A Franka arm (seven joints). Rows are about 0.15 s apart.
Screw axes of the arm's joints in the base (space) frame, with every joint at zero. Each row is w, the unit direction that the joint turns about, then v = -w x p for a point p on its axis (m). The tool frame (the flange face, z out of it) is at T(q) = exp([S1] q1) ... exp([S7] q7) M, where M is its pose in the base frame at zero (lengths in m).
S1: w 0 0 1 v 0 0 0
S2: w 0 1 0 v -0.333 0 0
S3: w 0 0 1 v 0 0 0
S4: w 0 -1 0 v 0.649 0 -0.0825
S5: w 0 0 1 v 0 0 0
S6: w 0 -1 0 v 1.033 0 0
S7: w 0 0 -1 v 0 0.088 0
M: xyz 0.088 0 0.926 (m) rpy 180 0 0 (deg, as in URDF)
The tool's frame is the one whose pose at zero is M.
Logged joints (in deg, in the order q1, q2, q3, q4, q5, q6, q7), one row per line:
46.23, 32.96, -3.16, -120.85, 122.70, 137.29, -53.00
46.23, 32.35, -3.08, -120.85, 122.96, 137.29, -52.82
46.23, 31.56, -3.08, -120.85, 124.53, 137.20, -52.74
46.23, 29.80, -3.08, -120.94, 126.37, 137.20, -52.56
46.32, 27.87, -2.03, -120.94, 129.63, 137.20, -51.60
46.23, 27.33, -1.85, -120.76, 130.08, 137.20, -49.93
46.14, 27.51, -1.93, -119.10, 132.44, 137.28, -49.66
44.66, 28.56, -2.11, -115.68, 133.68, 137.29, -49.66
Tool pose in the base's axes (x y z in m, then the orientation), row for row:
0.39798, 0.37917, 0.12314, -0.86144, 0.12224, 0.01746, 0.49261
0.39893, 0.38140, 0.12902, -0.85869, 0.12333, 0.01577, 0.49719
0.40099, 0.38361, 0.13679, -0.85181, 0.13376, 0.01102, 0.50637
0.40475, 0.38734, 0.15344, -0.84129, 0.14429, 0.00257, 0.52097
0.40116, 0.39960, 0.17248, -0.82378, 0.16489, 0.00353, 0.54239
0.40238, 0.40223, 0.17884, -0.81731, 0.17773, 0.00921, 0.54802
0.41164, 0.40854, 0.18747, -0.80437, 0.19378, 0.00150, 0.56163
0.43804, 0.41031, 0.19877, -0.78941, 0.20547, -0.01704, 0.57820
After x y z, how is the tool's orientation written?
As a quaternion, x y z w.
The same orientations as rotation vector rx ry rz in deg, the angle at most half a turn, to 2 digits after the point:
-119.75, 16.99, 2.43
-119.13, 17.11, 2.19
-117.70, 18.48, 1.52
-115.52, 19.81, 0.35
-112.08, 22.43, 0.48
-110.94, 24.12, 1.25
-108.56, 26.15, 0.20
-105.80, 27.54, -2.28

